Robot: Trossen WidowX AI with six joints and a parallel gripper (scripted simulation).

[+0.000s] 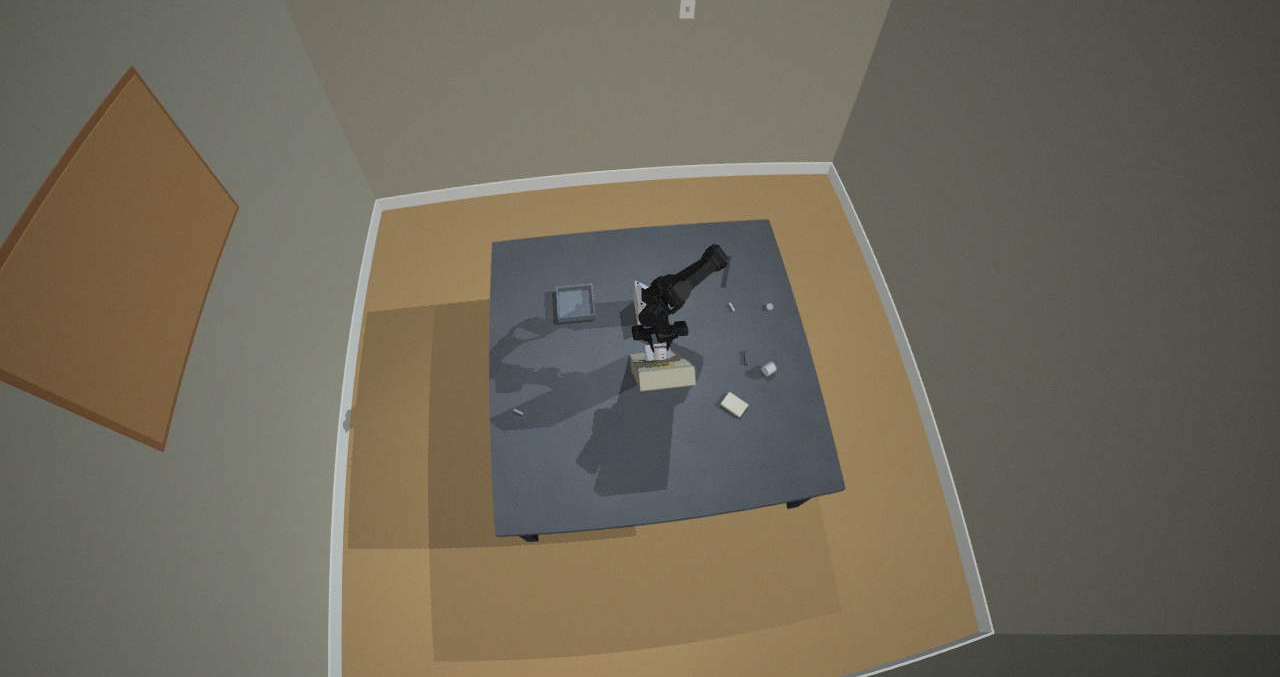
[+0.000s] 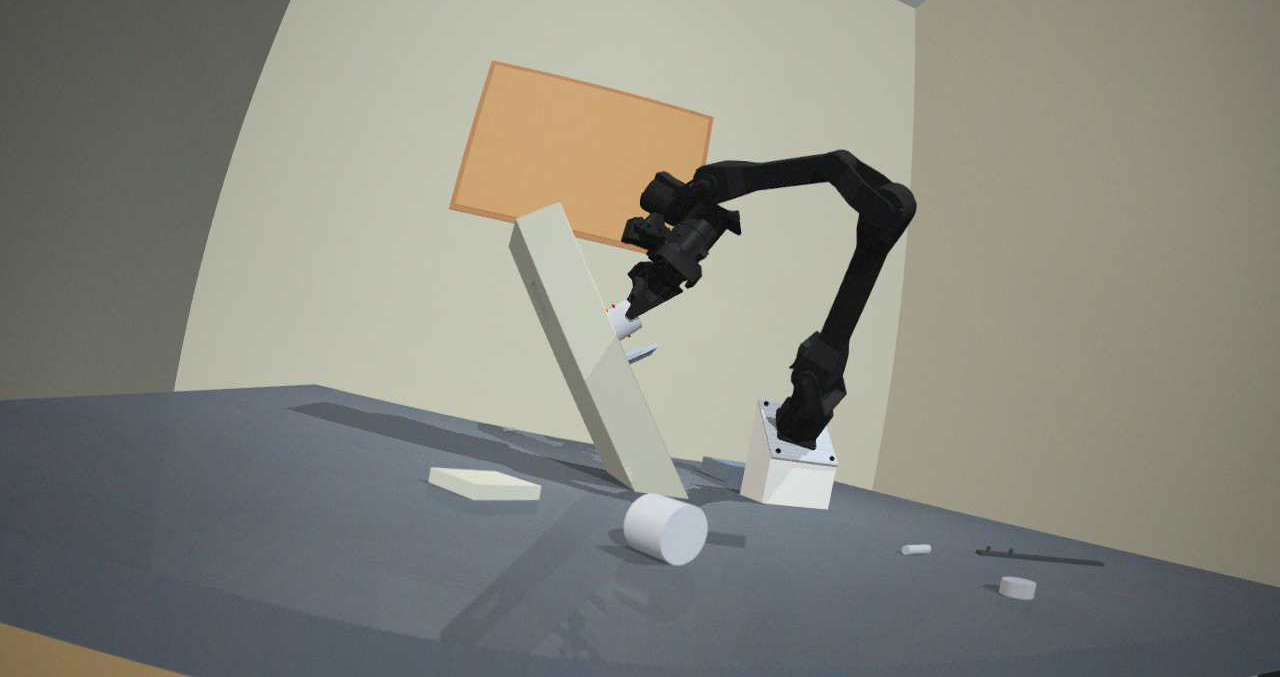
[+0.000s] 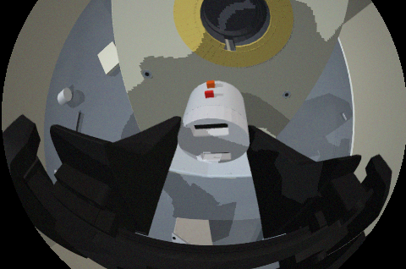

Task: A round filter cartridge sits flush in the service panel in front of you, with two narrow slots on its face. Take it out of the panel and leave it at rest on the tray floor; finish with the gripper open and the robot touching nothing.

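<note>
The grey tray is 32 cm behind my gripper tip, 33 cm to the right of it and 21 cm below it. Round my gripper tip: cream service panel: 4 cm ahead, 5 cm below; then grey shelf: 2 cm behind, 1 cm to the right, 7 cm below; then round filter cartridge: right at my gripper tip.
</note>
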